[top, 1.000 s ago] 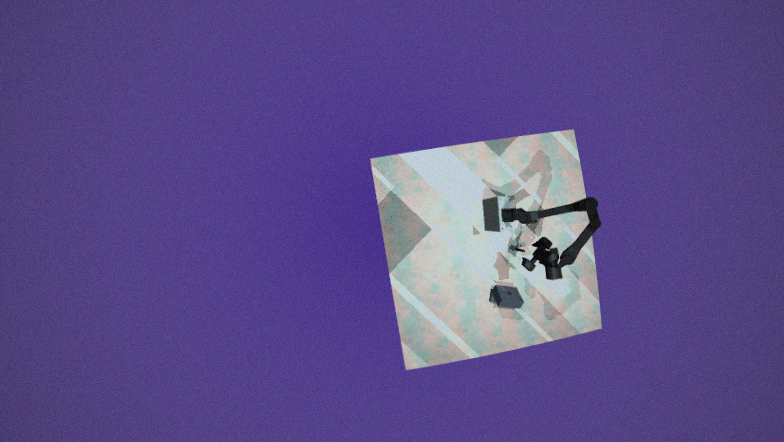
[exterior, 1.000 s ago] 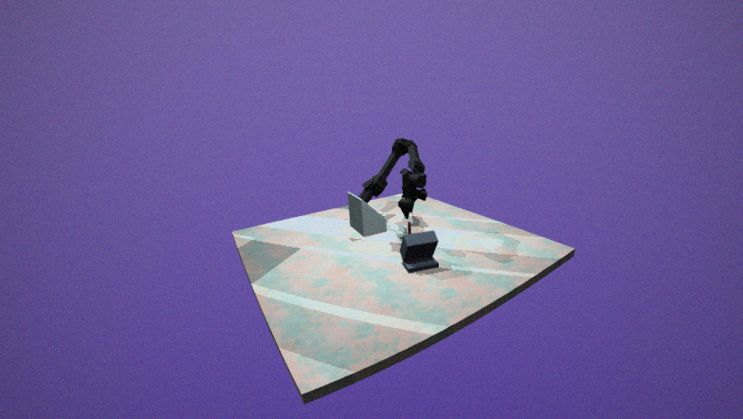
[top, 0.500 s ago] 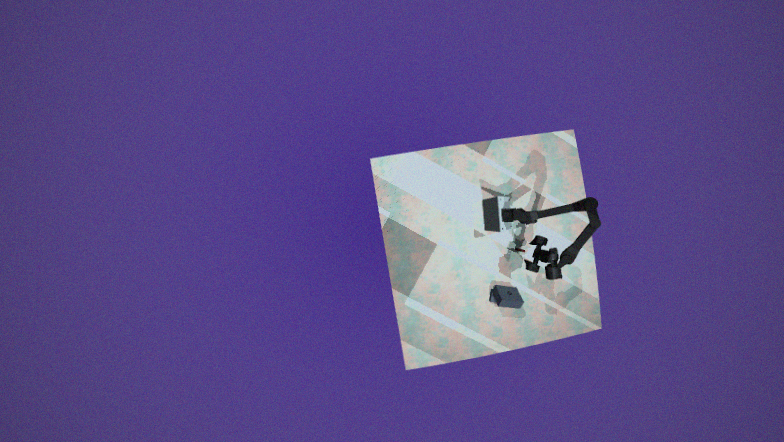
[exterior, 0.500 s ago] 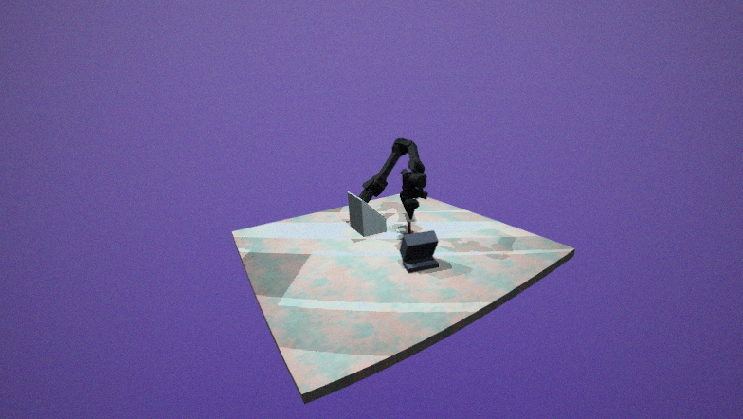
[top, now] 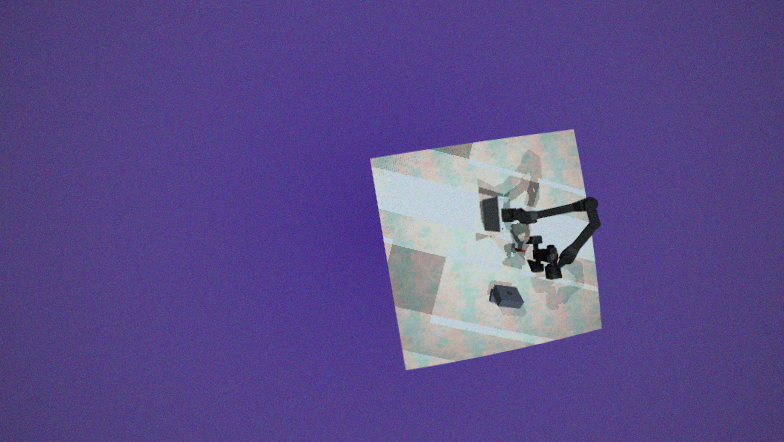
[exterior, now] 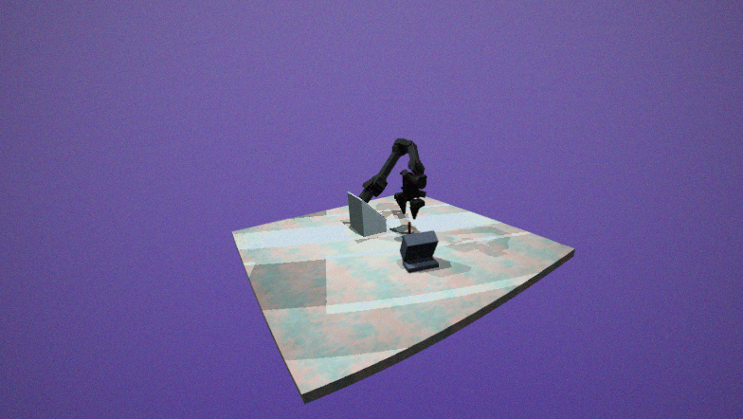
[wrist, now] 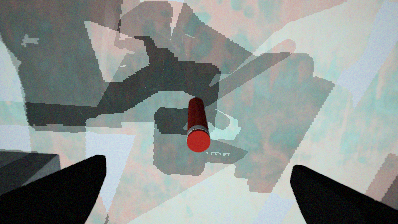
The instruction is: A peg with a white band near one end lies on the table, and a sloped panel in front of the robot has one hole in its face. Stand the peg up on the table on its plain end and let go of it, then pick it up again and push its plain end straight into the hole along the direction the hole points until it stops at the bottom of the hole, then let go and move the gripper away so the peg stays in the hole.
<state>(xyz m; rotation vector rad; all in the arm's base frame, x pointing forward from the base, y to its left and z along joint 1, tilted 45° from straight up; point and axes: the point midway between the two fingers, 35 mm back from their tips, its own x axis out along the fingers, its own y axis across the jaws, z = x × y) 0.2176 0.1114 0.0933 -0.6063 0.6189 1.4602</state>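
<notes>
The red peg is 5 cm below my gripper tip. Also, from my gripper tip: sloped grey panel: 25 cm ahead, 12 cm to the right, 3 cm below.
</notes>
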